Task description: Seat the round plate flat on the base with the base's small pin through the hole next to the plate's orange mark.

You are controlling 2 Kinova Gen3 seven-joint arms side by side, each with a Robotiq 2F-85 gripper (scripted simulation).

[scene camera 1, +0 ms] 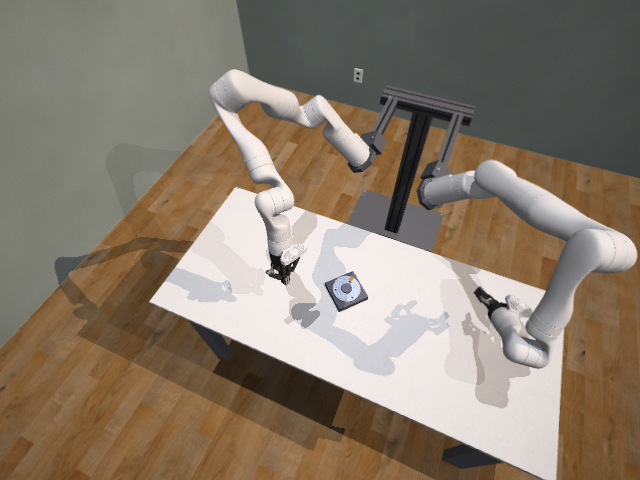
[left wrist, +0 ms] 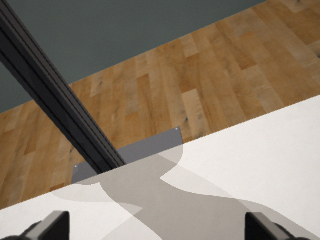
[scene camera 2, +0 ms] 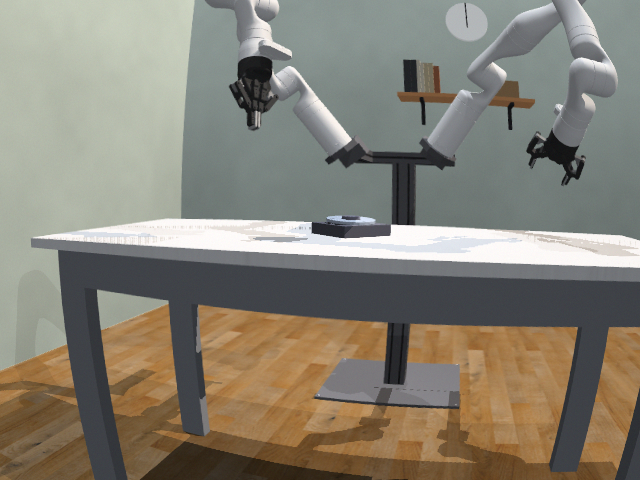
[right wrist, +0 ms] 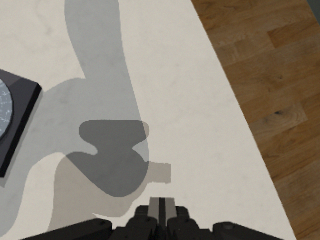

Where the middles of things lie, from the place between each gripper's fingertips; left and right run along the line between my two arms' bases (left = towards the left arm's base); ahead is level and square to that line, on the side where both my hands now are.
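My right gripper (scene camera 2: 254, 129) is 23 cm above the dark square base (scene camera 2: 323, 228), and it is also 18 cm past the base and 13 cm to the right of it. The base, for its part, is 150 mm below my left hand (scene camera 2: 547, 175), 200 mm ahead of that hand and 440 mm to the right of it. So, going by its middle, the dark square base is nearer to my right gripper than to my left hand.
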